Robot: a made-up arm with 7 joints.
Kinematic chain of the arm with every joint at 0, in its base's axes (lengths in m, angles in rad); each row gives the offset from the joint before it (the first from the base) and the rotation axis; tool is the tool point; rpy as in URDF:
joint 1: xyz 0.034 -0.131 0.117 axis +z
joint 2: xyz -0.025 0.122 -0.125 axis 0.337 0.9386 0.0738
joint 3: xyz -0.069 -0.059 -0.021 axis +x
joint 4: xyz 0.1 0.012 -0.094 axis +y
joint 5: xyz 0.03 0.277 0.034 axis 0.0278 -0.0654 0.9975
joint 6: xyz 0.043 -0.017 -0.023 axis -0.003 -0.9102 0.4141
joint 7: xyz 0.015 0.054 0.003 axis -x
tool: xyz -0.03 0.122 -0.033 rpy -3.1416 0 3.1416
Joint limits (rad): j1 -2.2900..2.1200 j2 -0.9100..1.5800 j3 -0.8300..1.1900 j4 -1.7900..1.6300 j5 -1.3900..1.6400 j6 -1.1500..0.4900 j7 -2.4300..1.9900
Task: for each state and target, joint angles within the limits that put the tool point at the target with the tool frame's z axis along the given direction. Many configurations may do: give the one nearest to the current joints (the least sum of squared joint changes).
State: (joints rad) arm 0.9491 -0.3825 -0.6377 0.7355 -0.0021 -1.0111 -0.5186
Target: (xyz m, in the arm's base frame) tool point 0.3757 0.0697 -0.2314 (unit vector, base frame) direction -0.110 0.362 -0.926
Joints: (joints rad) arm 0.5350 -0.8908 -0.7677 1.1720 -0.3766 -1.1500 -0.5465
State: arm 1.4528 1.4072 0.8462 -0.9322 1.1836 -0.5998 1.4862
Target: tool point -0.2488 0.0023 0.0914 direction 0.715 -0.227 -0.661
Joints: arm 1.5998 0.9111 1.0847 -0.9843 1.0510 -1.0605 1.5563
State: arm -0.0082 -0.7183 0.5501 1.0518 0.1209 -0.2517 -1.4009
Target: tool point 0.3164 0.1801 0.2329 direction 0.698 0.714 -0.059
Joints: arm -0.7024 -0.7221 0.8698 0.4938 -0.4769 -0.1021 -0.9998
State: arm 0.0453 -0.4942 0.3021 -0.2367 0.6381 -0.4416 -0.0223
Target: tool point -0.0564 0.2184 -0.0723 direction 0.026 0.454 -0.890
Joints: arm -0.0289 -0.5259 0.4100 -0.0165 1.6400 0.3301 -0.4417
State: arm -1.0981 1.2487 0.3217 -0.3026 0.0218 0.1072 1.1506
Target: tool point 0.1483 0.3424 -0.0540 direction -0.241 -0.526 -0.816
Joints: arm -0.5330 1.4507 -0.0724 -0.4526 0.4359 0.1976 1.3658
